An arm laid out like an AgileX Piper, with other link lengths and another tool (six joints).
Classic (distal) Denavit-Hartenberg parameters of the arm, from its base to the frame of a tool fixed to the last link. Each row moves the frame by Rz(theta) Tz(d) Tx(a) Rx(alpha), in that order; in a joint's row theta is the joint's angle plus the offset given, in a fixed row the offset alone. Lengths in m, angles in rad.
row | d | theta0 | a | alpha
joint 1 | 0.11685 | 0 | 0 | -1.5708
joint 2 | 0 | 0.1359 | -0.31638 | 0
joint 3 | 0 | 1.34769 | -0.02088 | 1.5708
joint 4 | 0.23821 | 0 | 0 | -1.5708
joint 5 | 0 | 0 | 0 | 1.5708
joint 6 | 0.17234 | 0.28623 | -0.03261 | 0.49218
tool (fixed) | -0.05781 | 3.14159 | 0 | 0
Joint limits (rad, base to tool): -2.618..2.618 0..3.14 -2.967..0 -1.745..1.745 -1.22..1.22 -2.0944..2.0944
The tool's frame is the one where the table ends.
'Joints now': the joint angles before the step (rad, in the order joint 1, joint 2, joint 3, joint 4, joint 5, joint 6). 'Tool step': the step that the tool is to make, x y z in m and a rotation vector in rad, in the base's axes. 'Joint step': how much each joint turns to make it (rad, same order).
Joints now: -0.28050 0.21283 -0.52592 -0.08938 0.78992 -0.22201
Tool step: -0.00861 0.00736 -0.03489 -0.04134 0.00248 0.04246
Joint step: 0.00000 -0.11183 0.11792 0.03327 -0.01911 -0.07612
